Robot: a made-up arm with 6 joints. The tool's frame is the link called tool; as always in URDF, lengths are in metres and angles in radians.
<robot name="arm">
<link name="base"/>
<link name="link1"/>
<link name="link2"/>
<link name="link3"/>
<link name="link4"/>
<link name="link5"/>
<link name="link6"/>
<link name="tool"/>
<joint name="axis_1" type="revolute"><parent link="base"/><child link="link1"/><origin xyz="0.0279 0.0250 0.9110"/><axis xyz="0 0 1"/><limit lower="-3.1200" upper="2.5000"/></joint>
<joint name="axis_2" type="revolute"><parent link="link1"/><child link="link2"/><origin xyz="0.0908 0.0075 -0.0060" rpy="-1.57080 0.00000 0.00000"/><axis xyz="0 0 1"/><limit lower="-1.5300" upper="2.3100"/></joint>
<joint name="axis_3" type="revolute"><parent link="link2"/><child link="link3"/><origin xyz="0.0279 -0.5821 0.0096" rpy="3.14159 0.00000 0.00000"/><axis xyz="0 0 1"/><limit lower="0.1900" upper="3.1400"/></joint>
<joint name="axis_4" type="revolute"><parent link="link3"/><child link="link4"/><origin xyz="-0.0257 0.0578 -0.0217" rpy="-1.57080 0.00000 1.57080"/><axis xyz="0 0 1"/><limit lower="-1.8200" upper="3.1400"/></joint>
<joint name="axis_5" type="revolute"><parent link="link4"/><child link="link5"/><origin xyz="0.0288 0.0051 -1.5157" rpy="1.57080 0.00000 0.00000"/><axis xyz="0 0 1"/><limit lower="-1.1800" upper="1.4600"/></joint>
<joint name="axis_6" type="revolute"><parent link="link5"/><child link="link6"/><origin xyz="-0.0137 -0.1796 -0.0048" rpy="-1.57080 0.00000 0.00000"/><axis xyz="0 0 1"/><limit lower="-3.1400" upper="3.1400"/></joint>
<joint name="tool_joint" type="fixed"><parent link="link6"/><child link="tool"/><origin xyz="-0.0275 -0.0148 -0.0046" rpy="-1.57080 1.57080 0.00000"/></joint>
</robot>
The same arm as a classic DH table. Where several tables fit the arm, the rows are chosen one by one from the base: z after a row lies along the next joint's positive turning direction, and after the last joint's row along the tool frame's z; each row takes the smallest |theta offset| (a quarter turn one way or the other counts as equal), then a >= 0, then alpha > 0; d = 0 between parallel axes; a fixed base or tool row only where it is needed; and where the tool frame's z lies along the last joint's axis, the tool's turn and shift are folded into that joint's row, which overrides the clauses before.
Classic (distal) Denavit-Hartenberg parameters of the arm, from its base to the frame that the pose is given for. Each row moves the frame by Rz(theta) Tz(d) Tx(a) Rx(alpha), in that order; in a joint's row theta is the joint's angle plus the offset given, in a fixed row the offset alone. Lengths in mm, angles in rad.
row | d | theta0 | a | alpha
base (fixed) | 0 | 0.7306 | 37.5 | 0
axis_1 | 905 | -0.7306 | 90.8 | -1.5708
axis_2 | 0 | -1.5229 | 582.8 | 3.1416
axis_3 | -38.8 | 0.0479 | 57.8 | -1.5708
axis_4 | -1490 | 0 | 28.8 | 1.5708
axis_5 | -9.9 | 0 | -13.7 | -1.5708
axis_6 | -184.2 | 0 | -27.5 | -1.5708
tool (fixed) | -14.8 | 1.5708 | 0 | 0
Joint limits (rad, base to tool): -3.12..2.5 -1.53..2.31 0.19..3.14 -1.82..3.14 -1.18..1.46 -3.14..3.14

